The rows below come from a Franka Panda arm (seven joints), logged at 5 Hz.
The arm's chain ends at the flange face. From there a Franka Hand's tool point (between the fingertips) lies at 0.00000 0.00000 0.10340 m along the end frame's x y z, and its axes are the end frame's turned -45 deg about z.
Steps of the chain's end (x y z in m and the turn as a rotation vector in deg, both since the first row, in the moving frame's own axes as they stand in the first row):
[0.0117 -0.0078 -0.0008 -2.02 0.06 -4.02]
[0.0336 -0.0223 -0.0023 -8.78 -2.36 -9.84]
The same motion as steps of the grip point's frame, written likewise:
[0.0114 0.0055 -0.0009 -1.47 -1.39 -4.02]
[0.0261 0.0173 -0.0036 -4.54 -7.88 -9.84]

